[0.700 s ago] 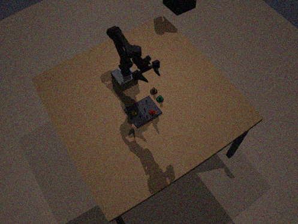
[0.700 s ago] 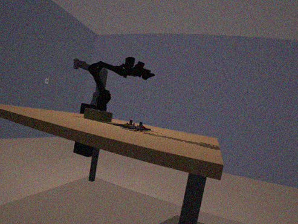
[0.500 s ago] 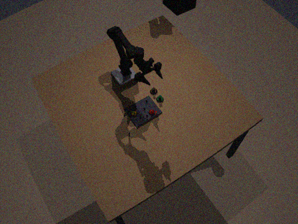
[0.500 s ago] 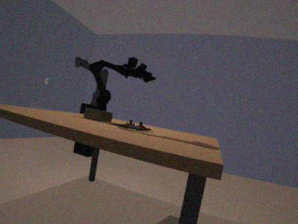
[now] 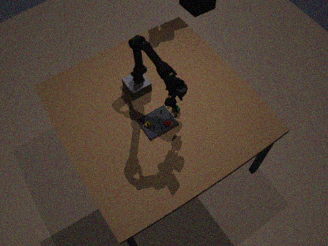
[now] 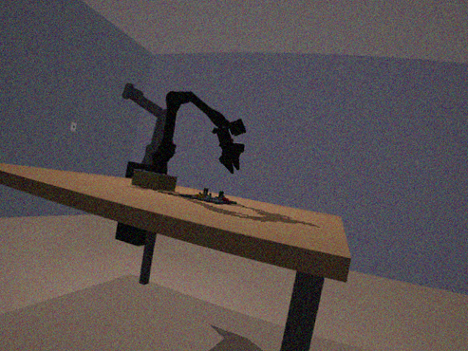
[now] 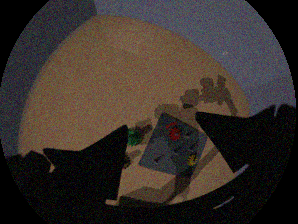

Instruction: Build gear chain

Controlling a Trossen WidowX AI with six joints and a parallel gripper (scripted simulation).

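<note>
Right now the green gear is 12 cm below my gripper tip, 6 cm behind it and 2 cm to the left of it. Round my gripper tip: brown gear 14 cm behind, 12 cm below, 2 cm to the left; then yellow gear 20 cm to the right, 12 cm below, 6 cm behind.
</note>
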